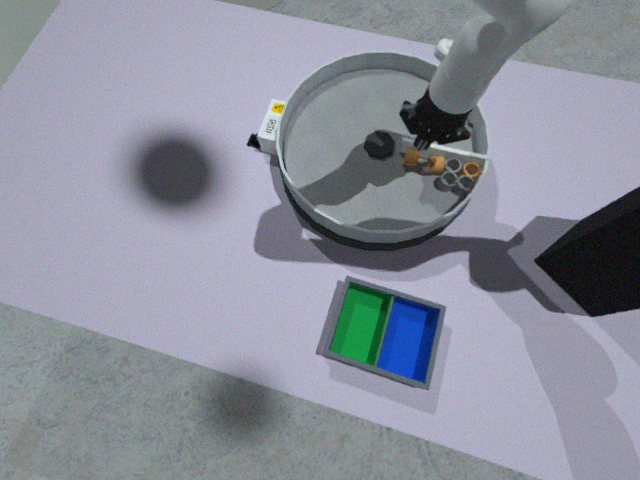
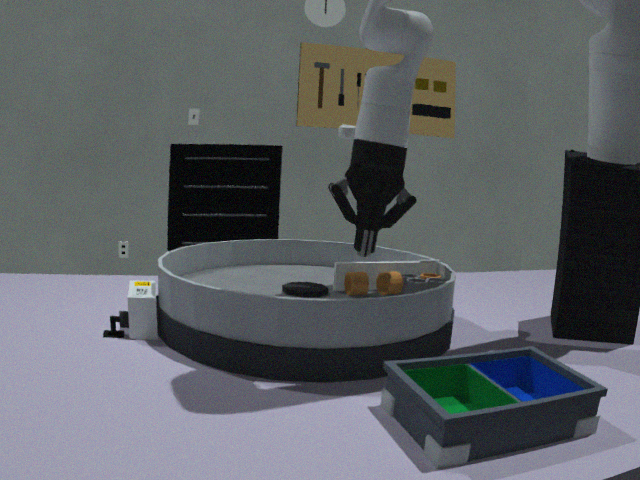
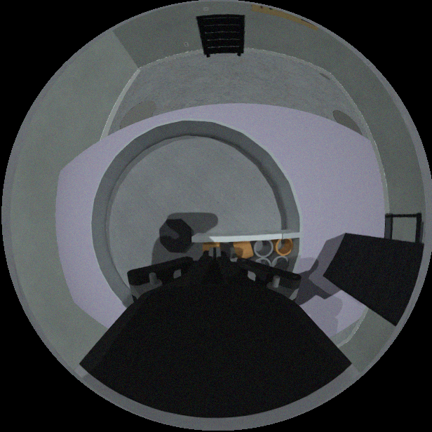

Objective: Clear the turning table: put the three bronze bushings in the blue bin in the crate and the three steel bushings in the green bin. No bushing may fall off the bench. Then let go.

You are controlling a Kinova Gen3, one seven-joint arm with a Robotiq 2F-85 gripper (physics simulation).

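Places are measured from the arm's base along level axes (x up, y right, z ahead), in metres.
Pixels of known places: gripper, fingertip midpoint: (image 1: 419,146) (image 2: 362,255); arm's base, origin of the base link: (image 2: 612,159).
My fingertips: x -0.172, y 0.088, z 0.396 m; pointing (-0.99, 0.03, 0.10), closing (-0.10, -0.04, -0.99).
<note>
Ahead of a thing's pixels: the offset from my fingertips to its top centre.
My gripper (image 1: 421,144) (image 2: 364,253) (image 3: 214,254) is shut and empty, above the turning table (image 1: 351,98) (image 2: 232,320) (image 3: 195,175) near its white divider. One bronze bushing @(dx -0.024, dy -0.002, dz +0.008 m) (image 1: 411,157) (image 2: 356,283) lies on its side nearest the hub. A second bronze bushing @(dx -0.024, dy -0.003, dz -0.042 m) (image 1: 435,164) (image 2: 389,282) (image 3: 243,249) lies on its side farther out. A third bronze bushing @(dx -0.030, dy +0.002, dz -0.110 m) (image 1: 464,169) (image 3: 277,247) stands upright near the rim. Three steel bushings stand upright, grouped beside it; one steel bushing @(dx -0.030, dy +0.001, dz -0.074 m) (image 1: 446,165) (image 3: 255,248) is nearest the divider. The green bin (image 1: 359,325) and blue bin (image 1: 408,338) look empty.
The white divider (image 1: 460,150) (image 2: 343,273) (image 3: 240,237) runs outward to the table's raised rim. A black hub @(dx -0.047, dy +0.015, dz +0.077 m) (image 1: 379,144) (image 2: 305,288) stands in the middle. The crate (image 1: 437,345) (image 2: 516,434) is in front. A black pedestal (image 1: 594,258) (image 2: 594,248) (image 3: 380,275) stands at the right.
</note>
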